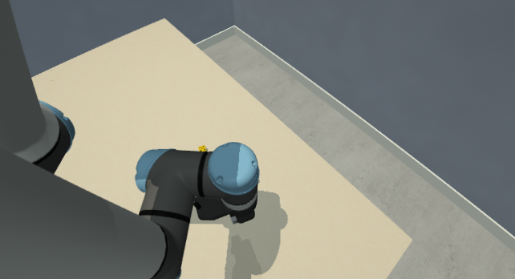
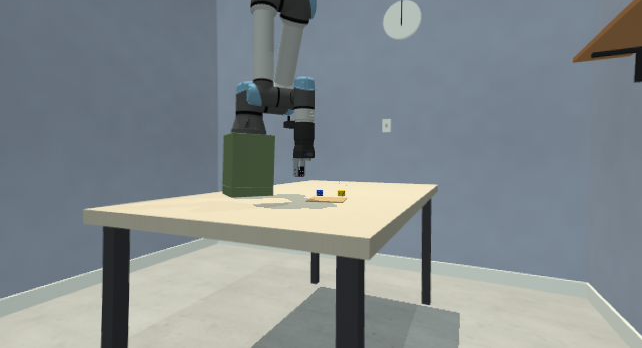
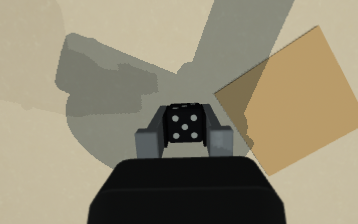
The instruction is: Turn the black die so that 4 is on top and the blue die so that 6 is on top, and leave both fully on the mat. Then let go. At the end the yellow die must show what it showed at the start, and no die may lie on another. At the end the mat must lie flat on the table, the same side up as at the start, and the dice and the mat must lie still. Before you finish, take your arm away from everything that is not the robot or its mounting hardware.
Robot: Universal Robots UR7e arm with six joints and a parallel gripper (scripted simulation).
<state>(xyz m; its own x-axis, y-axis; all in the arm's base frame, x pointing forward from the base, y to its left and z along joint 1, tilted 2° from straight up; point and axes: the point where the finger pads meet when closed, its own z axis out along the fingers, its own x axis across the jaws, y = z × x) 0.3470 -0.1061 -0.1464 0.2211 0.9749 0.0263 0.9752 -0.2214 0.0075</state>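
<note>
My hand is 5 cm short of the tan mat, 13 cm to the right of it and 11 cm above it. From my hand the other things lie so: blue die 6 cm behind, 24 cm to the left, 10 cm below; yellow die 3 cm ahead, 28 cm to the left, 10 cm below; black die 1 cm below.
</note>
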